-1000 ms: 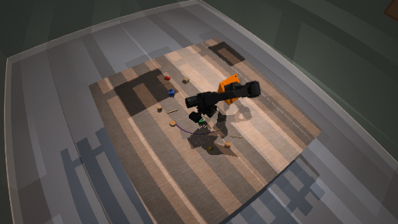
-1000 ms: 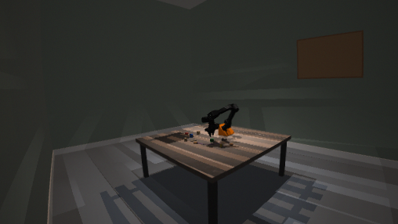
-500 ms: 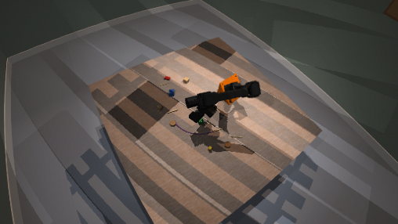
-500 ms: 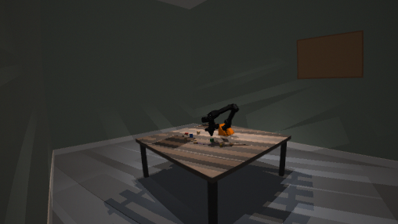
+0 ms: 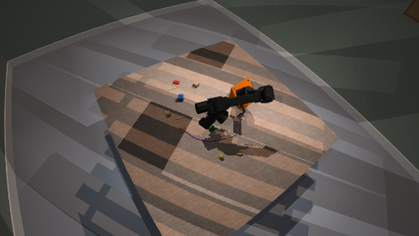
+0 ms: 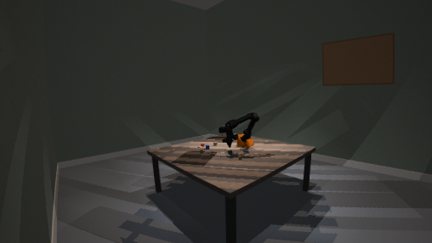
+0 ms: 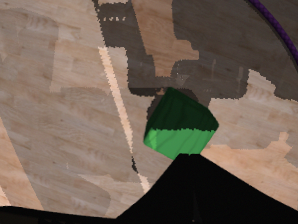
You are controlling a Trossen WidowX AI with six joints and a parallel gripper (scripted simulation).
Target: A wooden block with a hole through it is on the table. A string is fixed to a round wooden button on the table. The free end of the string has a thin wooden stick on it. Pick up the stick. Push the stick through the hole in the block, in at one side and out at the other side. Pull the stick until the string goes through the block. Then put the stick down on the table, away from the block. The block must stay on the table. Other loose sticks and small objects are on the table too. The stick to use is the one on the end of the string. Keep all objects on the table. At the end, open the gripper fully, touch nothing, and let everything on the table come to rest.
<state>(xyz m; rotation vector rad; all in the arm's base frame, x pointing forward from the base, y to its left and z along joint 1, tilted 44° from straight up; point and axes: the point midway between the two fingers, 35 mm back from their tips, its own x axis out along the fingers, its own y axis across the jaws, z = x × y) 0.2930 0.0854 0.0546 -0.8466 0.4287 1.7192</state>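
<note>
Now: the green wooden block 4 cm below my gripper tip. From my gripper tip the other things lie so: thin wooden stick 6 cm behind, 10 cm to the left, 6 cm below; then round wooden button 16 cm ahead, 8 cm to the right, 5 cm below; then cylinder 18 cm ahead, 22 cm to the right, 4 cm below.
</note>
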